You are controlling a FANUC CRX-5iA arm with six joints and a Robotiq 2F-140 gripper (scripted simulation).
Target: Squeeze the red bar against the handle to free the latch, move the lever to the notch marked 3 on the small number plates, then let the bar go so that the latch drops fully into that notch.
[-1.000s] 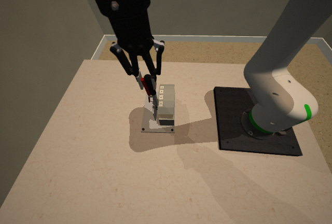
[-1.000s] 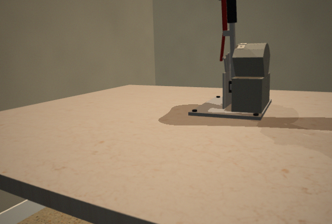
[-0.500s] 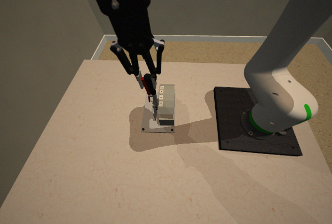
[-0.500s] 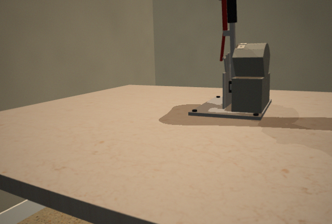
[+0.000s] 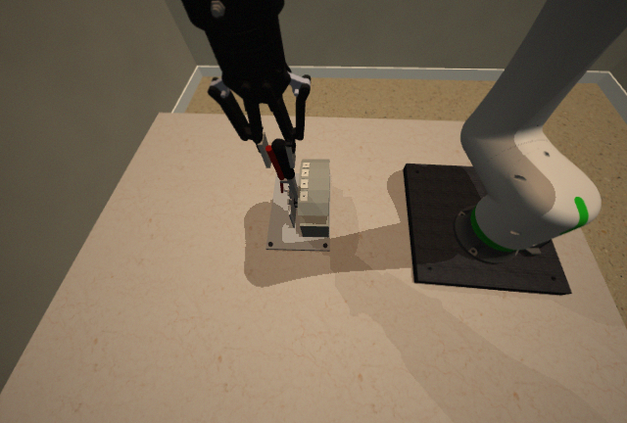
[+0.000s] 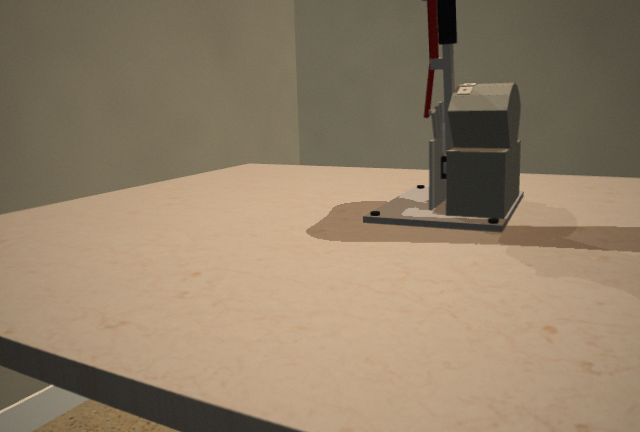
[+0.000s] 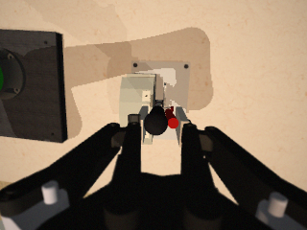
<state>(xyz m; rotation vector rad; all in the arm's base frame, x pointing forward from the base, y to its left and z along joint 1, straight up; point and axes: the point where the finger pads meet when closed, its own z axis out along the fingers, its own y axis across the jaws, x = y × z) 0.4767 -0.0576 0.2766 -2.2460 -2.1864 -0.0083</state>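
My hand is 11 cm above the red bar, 2 cm short of it and 1 cm to the left of it.
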